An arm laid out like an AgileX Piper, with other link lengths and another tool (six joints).
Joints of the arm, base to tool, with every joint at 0 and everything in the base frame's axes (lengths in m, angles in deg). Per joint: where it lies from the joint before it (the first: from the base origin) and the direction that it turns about. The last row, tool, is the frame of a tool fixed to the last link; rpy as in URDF.
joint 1: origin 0 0 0.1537 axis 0 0 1
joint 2: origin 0 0 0 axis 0 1 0
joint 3: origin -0.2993 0 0.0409 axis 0 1 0
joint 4: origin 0.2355 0 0.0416 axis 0.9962 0 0.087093
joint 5: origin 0 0 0 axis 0 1 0
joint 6: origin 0.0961 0 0.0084 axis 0.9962 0 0.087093
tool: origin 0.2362 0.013 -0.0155 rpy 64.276 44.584 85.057
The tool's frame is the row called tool.
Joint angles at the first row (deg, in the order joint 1, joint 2, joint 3, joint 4, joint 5, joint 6):
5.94, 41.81, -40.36, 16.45, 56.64, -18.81
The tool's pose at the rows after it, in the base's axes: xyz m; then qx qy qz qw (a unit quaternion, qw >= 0):
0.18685, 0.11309, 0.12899, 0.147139, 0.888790, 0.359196, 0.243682
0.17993, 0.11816, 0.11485, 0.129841, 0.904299, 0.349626, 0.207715
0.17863, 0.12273, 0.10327, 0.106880, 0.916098, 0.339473, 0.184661
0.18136, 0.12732, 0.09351, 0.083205, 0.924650, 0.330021, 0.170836
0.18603, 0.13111, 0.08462, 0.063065, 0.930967, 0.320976, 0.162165
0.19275, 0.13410, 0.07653, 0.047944, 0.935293, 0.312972, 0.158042
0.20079, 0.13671, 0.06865, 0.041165, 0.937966, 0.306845, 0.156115
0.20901, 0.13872, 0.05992, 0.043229, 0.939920, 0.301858, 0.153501
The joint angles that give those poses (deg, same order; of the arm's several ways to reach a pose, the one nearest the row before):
7.93, 46.30, -41.08, 16.60, 58.37, -19.68
10.71, 50.23, -41.19, 15.95, 58.41, -20.19
14.04, 53.78, -41.19, 14.77, 57.09, -20.34
17.23, 57.01, -41.19, 13.48, 55.04, -20.37
19.79, 59.97, -41.19, 12.24, 52.85, -20.37
21.62, 62.72, -41.19, 11.14, 50.52, -20.36
22.67, 65.44, -41.20, 10.40, 48.11, -20.20
23.03, 68.33, -41.22, 10.04, 45.76, -19.86

